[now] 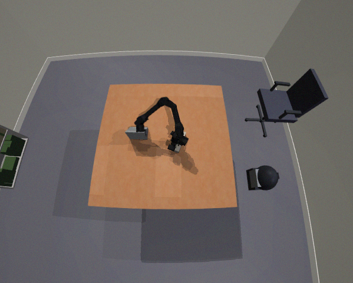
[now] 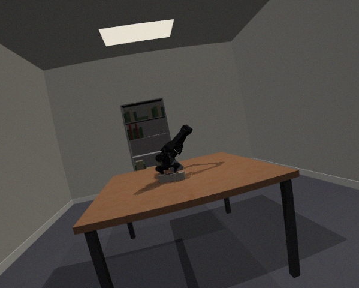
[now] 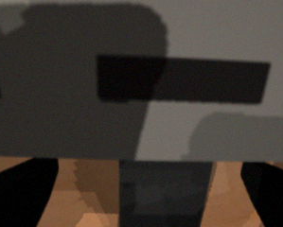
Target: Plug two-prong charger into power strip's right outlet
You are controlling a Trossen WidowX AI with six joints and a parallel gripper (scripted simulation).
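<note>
Now: gripper tip 20 mm short of the two-prong charger, 10 mm to the left of it and 10 mm below it.
</note>
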